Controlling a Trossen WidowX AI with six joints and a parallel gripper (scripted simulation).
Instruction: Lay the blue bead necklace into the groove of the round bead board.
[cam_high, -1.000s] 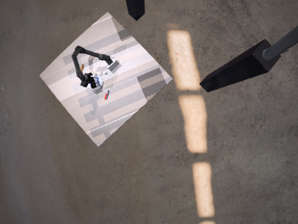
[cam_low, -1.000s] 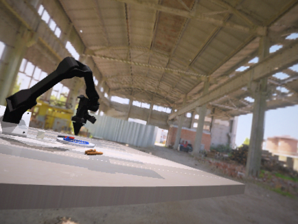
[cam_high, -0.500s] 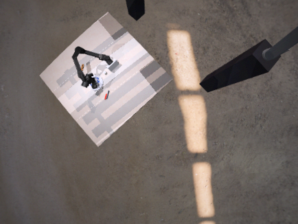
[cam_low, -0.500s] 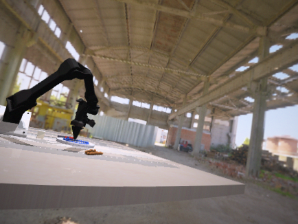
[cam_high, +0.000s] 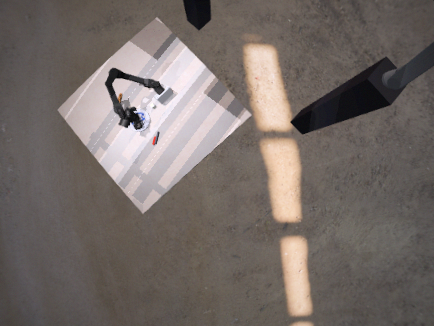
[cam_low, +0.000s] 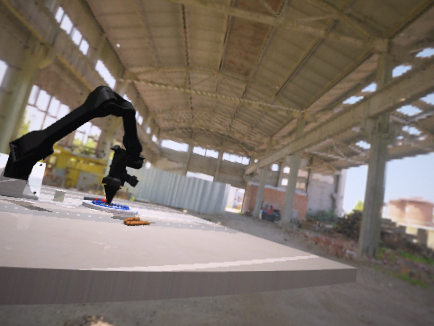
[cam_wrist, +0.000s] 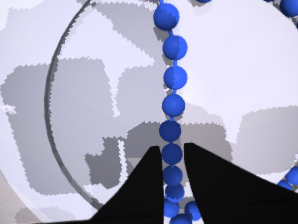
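Now: gripper tip 2 cm to the left of the round white bead board and 1 cm above it. Round my gripper tip: small white block (17 cm behind, 1 cm to the right); red pen-like object (21 cm to the left, 2 cm ahead, 1 cm below).
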